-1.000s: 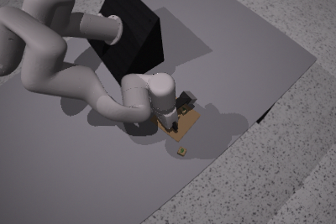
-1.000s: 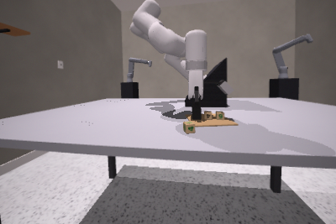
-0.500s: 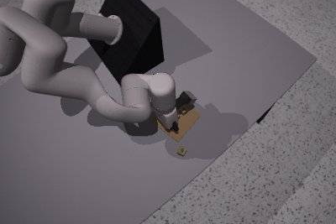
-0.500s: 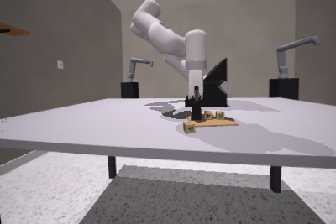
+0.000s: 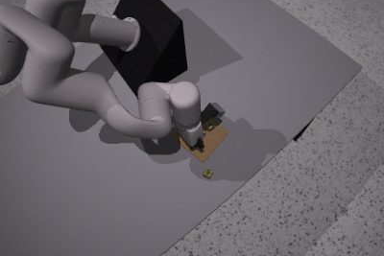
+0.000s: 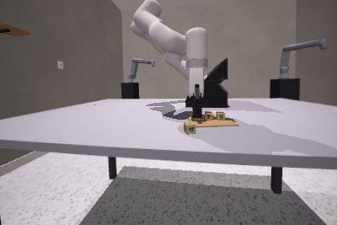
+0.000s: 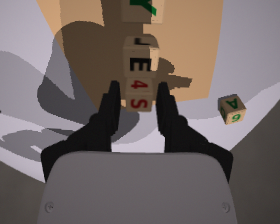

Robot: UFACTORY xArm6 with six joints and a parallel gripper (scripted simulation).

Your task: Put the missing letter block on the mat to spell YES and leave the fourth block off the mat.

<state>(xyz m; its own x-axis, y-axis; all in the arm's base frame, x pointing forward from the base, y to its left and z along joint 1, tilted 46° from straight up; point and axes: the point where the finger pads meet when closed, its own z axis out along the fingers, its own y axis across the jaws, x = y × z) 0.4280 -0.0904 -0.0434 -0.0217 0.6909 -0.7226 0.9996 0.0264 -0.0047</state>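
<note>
Now: hand 40 mm to the right of the mat and 30 mm above it.
</note>
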